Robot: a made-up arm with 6 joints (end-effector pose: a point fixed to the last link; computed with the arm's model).
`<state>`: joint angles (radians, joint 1 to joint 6).
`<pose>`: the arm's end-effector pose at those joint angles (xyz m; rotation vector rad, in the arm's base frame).
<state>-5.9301 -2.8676 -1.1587 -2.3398 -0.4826 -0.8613</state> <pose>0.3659 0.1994 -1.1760 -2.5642 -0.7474 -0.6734</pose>
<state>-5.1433 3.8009 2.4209 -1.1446 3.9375 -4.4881</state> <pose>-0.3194 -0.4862 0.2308 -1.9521 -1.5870 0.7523</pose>
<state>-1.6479 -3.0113 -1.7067 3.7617 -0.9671 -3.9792</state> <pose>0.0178 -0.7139 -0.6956 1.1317 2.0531 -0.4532</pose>
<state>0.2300 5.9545 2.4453 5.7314 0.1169 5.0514</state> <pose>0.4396 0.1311 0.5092 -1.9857 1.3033 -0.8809</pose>
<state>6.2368 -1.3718 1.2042 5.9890 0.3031 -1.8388</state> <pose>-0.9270 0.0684 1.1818 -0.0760 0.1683 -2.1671</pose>
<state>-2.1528 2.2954 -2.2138 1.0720 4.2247 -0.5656</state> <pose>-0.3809 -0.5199 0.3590 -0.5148 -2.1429 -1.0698</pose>
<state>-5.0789 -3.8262 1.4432 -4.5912 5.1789 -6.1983</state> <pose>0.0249 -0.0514 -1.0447 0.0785 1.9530 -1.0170</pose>
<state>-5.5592 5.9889 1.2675 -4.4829 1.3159 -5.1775</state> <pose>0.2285 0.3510 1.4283 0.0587 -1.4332 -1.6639</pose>
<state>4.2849 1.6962 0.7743 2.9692 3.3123 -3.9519</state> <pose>-0.4855 -1.1384 -0.4743 -0.6743 -0.8939 -2.4254</pose>
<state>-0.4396 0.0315 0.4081 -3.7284 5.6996 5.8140</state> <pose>0.3815 -0.1717 1.7468 1.0758 -0.0318 1.4302</pose>
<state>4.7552 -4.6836 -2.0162 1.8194 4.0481 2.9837</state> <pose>-0.0077 -0.5520 0.8158 2.3763 0.2929 -1.2811</pose>
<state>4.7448 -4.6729 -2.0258 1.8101 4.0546 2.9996</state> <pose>-0.0140 -0.5516 0.8075 2.3814 0.2488 -1.2859</pose>
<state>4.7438 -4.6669 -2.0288 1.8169 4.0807 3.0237</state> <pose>-0.0156 -0.5534 0.8053 2.3604 0.2187 -1.3078</pose>
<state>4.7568 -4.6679 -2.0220 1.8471 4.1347 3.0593</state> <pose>-0.0102 -0.5586 0.8121 2.3003 0.2101 -1.3504</pose>
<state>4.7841 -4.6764 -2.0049 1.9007 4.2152 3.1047</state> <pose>0.0035 -0.5669 0.8286 2.1980 0.2242 -1.4037</pose>
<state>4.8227 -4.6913 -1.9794 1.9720 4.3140 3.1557</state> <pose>0.0252 -0.5771 0.8530 2.0603 0.2547 -1.4503</pose>
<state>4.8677 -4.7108 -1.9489 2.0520 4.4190 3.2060</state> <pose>0.0529 -0.5865 0.8821 1.9038 0.2929 -1.4754</pose>
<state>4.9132 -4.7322 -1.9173 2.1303 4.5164 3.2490</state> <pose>0.0829 -0.5933 0.9119 1.7519 0.3318 -1.4754</pose>
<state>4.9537 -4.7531 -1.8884 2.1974 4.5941 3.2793</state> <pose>0.1110 -0.5965 0.9388 1.6256 0.3673 -1.4583</pose>
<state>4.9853 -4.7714 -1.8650 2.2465 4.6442 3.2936</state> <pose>0.1331 -0.5967 0.9602 1.5385 0.3996 -1.4373</pose>
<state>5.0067 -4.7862 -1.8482 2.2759 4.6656 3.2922</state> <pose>0.1478 -0.5951 0.9752 1.4923 0.4300 -1.4223</pose>
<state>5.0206 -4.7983 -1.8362 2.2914 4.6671 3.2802</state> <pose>0.1569 -0.5928 0.9856 1.4742 0.4602 -1.4144</pose>
